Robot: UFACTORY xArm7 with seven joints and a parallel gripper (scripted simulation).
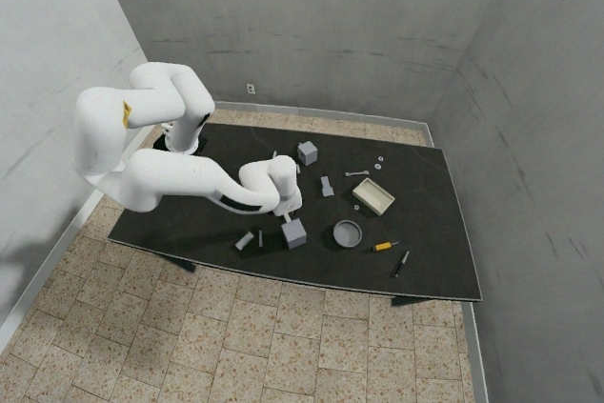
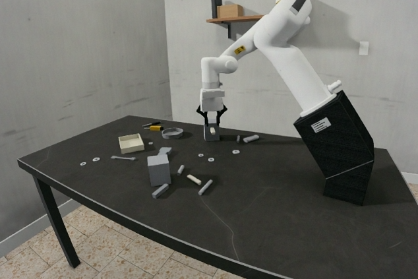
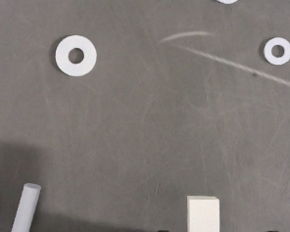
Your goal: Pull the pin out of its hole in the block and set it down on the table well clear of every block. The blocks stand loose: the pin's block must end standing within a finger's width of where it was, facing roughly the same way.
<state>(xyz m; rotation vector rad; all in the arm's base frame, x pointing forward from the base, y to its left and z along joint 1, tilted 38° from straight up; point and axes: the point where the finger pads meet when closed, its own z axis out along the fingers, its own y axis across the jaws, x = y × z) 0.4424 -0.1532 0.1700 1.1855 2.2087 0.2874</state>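
Now: hand 10 mm short of the short cream pin, 10 mm to the left of it and 50 mm above it. The rest, counted from my hand: round grey dish: 240 mm ahead, 20 mm to the right, 100 mm below; short grey cylinder: 160 mm behind, 100 mm to the right, 100 mm below; cream tray: 360 mm ahead, 170 mm to the left, 100 mm below.
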